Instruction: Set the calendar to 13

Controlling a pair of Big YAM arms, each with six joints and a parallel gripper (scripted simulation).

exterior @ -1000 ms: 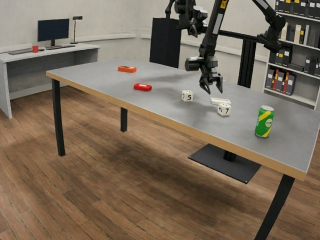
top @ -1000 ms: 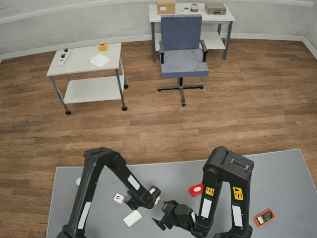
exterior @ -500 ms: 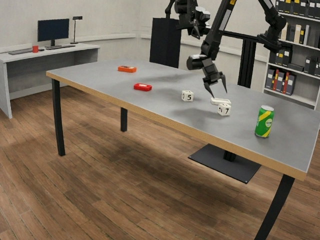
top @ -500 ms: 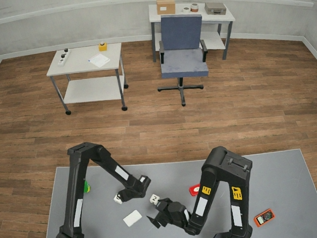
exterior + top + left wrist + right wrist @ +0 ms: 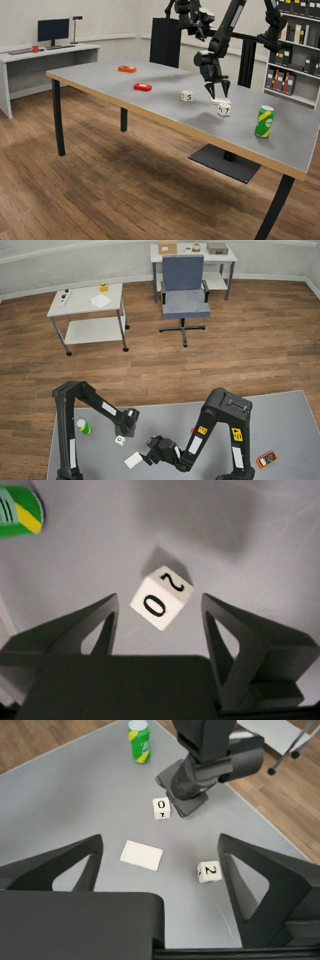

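My left gripper is now 150 mm past the white calendar tray, 60 mm to the left of it and 70 mm above it. Also, from my left hand: red box (480 mm to the right, 70 mm below).
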